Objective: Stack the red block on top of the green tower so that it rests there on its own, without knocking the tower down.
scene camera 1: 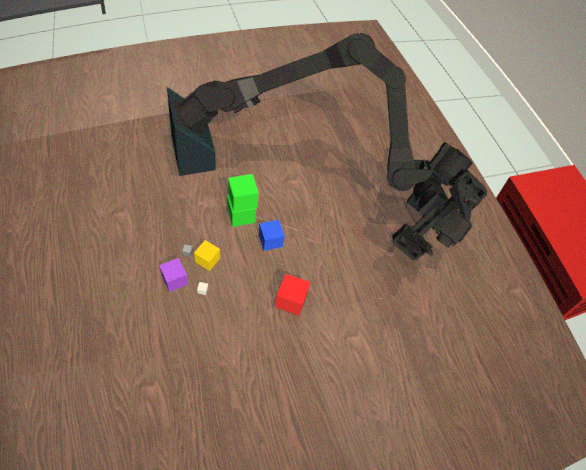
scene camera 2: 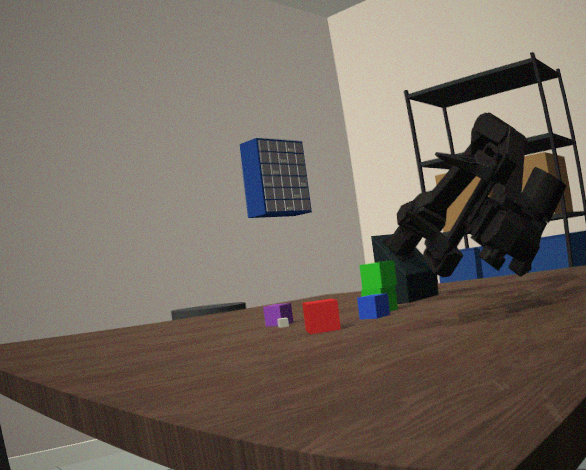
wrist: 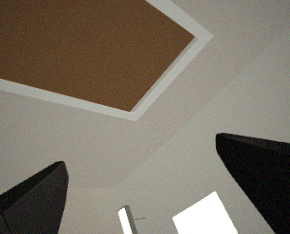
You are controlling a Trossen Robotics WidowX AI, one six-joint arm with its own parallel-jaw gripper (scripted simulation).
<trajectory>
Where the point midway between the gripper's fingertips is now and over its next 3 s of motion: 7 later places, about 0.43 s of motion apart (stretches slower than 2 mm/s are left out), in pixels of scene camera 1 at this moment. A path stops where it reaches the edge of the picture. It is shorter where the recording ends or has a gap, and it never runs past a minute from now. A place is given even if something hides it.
My gripper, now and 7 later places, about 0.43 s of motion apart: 448,236; 443,291; 371,345; 294,318; 295,271; 297,276; 294,287; 293,292
</trajectory>
